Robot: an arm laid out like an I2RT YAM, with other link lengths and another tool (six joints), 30 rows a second.
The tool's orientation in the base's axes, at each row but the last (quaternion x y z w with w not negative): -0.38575, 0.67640, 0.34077, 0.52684; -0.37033, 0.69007, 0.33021, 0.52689; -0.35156, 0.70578, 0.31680, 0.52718; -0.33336, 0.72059, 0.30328, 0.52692; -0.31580, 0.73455, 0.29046, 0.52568; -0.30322, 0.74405, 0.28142, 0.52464
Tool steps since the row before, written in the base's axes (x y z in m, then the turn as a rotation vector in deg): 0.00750, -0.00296, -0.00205, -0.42, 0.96, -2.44; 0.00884, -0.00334, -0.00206, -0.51, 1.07, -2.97; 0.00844, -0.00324, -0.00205, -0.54, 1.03, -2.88; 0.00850, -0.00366, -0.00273, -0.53, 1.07, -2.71; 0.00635, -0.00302, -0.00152, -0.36, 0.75, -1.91; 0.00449, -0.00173, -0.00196, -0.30, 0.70, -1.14
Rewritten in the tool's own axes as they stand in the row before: 0.00138, -0.00811, 0.00124, 2.29, 0.69, 1.16; 0.00104, -0.00942, 0.00191, 2.80, 0.79, 1.33; 0.00085, -0.00895, 0.00225, 2.72, 0.80, 1.26; 0.00132, -0.00921, 0.00256, 2.55, 0.83, 1.25; 0.00036, -0.00694, 0.00187, 1.80, 0.57, 0.89; 0.00094, -0.00469, 0.00203, 1.06, 0.57, 0.66
